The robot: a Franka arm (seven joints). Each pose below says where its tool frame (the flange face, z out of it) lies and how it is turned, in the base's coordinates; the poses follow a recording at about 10 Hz.
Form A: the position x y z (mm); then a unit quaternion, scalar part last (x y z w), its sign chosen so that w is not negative.
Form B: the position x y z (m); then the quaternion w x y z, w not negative. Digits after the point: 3 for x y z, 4 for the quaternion.
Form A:
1: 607, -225, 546, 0.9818, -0.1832, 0.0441, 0.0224
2: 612, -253, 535, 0.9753, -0.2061, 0.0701, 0.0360
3: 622, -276, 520, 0.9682, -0.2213, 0.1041, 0.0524
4: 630, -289, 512, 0.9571, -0.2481, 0.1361, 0.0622
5: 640, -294, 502, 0.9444, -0.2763, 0.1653, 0.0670
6: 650, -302, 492, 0.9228, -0.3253, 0.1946, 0.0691
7: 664, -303, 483, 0.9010, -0.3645, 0.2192, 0.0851
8: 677, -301, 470, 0.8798, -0.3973, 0.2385, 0.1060
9: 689, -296, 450, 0.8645, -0.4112, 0.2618, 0.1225
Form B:
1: 0.607, -0.225, 0.546, 0.0224, 0.9818, -0.1832, 0.0441
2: 0.612, -0.253, 0.535, 0.0360, 0.9753, -0.2061, 0.0701
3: 0.622, -0.276, 0.520, 0.0524, 0.9682, -0.2213, 0.1041
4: 0.630, -0.289, 0.512, 0.0622, 0.9571, -0.2481, 0.1361
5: 0.640, -0.294, 0.502, 0.0670, 0.9444, -0.2763, 0.1653
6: 0.650, -0.302, 0.492, 0.0691, 0.9228, -0.3253, 0.1946
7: 0.664, -0.303, 0.483, 0.0851, 0.9010, -0.3645, 0.2192
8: 0.677, -0.301, 0.470, 0.1060, 0.8798, -0.3973, 0.2385
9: 0.689, -0.296, 0.450, 0.1225, 0.8645, -0.4112, 0.2618
